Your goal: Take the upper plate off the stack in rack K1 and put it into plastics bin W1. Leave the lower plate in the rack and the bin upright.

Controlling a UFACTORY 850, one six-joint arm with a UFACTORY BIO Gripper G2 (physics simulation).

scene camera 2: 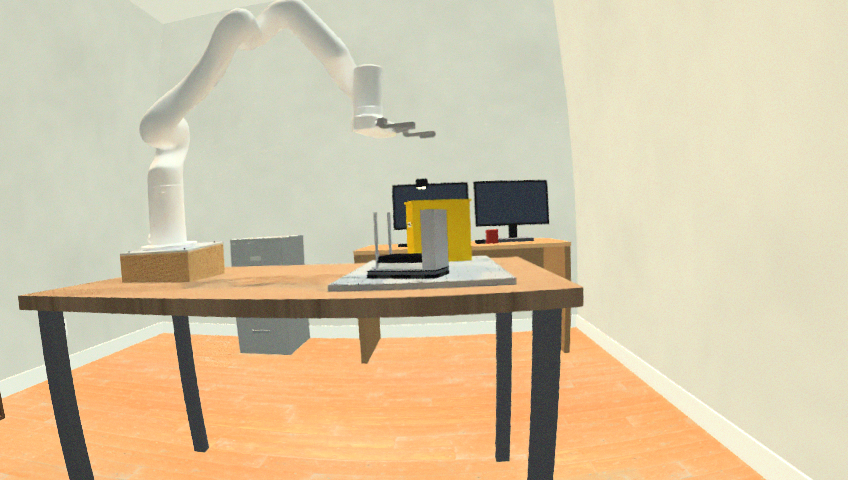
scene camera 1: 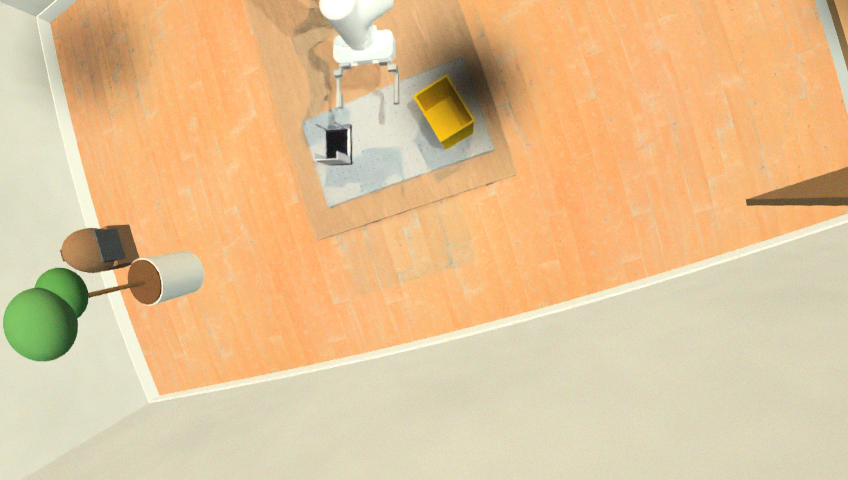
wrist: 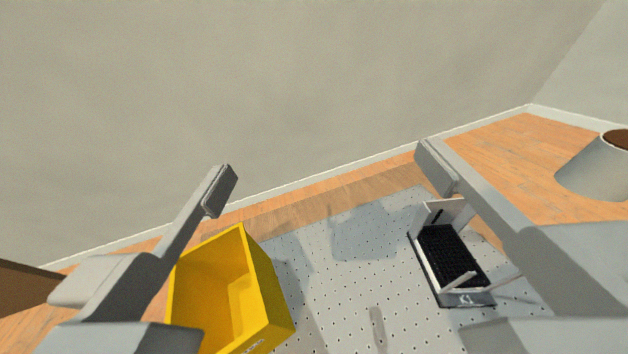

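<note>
Rack K1 [scene camera 1: 351, 148] [scene camera 2: 434, 240] [wrist: 467, 300] stands on the perforated board, with grey corner walls and thin posts. A black plate [scene camera 1: 337, 141] [scene camera 2: 398, 258] [wrist: 452, 255] lies flat on top inside it; I cannot make out the lower plate separately. The yellow bin W1 [scene camera 1: 459, 136] [scene camera 2: 455, 237] [wrist: 275, 295] stands upright and open-topped at the board's other end. My gripper [scene camera 1: 367, 105] [scene camera 2: 421, 129] [wrist: 327, 179] is open and empty, high above the board, its fingers pointing roughly level and spread wide.
The grey board [scene camera 1: 351, 185] [scene camera 2: 357, 283] [wrist: 340, 285] lies on the wooden table [scene camera 2: 297, 304]. The arm's wooden base block [scene camera 2: 155, 267] is at the table's left in scene camera 2. A desk with monitors [scene camera 2: 510, 202] and a grey cabinet [scene camera 2: 273, 336] stand behind. A plant pot [scene camera 1: 183, 275] [wrist: 587, 170] stands on the floor.
</note>
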